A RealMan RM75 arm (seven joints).
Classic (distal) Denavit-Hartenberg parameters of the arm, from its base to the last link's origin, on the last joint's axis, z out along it. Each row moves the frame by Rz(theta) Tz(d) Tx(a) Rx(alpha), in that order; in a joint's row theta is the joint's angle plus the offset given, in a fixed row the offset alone. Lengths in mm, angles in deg.
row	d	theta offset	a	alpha
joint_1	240.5	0	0	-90
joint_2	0	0	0	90
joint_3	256	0	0	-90
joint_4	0	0	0	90
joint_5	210	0	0	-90
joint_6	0	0	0	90
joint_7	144	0	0	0
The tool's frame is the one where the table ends.
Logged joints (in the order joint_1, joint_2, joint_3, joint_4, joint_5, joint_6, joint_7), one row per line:
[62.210 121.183 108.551 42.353 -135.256 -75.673 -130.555]
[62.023 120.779 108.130 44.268 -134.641 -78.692 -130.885]
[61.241 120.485 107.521 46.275 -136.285 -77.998 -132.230]
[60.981 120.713 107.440 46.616 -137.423 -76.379 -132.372]
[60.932 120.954 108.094 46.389 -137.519 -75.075 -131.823]
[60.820 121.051 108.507 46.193 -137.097 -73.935 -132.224]
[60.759 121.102 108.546 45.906 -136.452 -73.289 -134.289]
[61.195 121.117 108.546 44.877 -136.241 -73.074 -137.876]
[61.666 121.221 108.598 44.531 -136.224 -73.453 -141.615]
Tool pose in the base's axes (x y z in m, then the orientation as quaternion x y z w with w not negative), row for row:
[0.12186 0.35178 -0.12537 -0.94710 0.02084 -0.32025 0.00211]
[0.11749 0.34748 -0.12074 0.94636 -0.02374 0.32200 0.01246]
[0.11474 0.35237 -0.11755 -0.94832 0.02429 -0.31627 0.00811]
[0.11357 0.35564 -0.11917 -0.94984 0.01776 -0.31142 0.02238]
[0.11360 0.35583 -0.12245 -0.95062 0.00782 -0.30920 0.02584]
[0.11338 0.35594 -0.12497 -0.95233 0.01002 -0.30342 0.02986]
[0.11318 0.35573 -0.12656 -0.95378 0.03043 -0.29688 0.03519]
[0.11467 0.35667 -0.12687 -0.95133 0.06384 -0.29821 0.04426]
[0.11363 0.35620 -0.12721 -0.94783 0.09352 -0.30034 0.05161]
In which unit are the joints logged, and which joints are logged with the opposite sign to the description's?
The joints are logged in degrees. Opposite sign: joint_3, joint_4, joint_7.
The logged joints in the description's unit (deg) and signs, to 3 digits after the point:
[62.210 121.183 -108.551 -42.353 -135.256 -75.673 130.555]
[62.023 120.779 -108.130 -44.268 -134.641 -78.692 130.885]
[61.241 120.485 -107.521 -46.275 -136.285 -77.998 132.230]
[60.981 120.713 -107.440 -46.616 -137.423 -76.379 132.372]
[60.932 120.954 -108.094 -46.389 -137.519 -75.075 131.823]
[60.820 121.051 -108.507 -46.193 -137.097 -73.935 132.224]
[60.759 121.102 -108.546 -45.906 -136.452 -73.289 134.289]
[61.195 121.117 -108.546 -44.877 -136.241 -73.074 137.876]
[61.666 121.221 -108.598 -44.531 -136.224 -73.453 141.615]

